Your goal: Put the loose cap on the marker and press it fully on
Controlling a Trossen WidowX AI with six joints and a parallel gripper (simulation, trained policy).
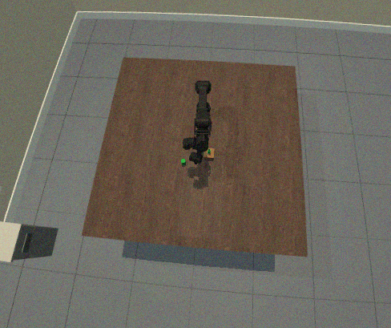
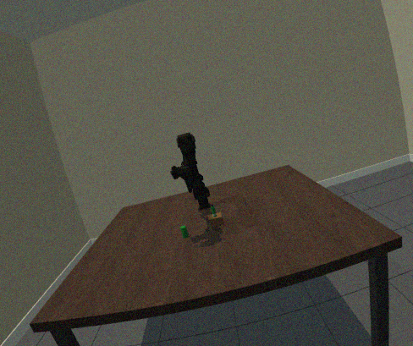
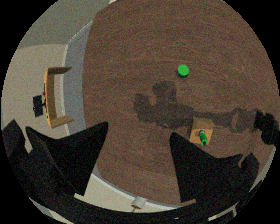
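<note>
My gripper tip is 40 mm past the green cap, 90 mm to the left of it and 180 mm above it. The rest, counted from my gripper tip: green marker 100 mm behind, 60 mm to the left, 130 mm below; tan holder block 100 mm behind, 60 mm to the left, 180 mm below.
</note>
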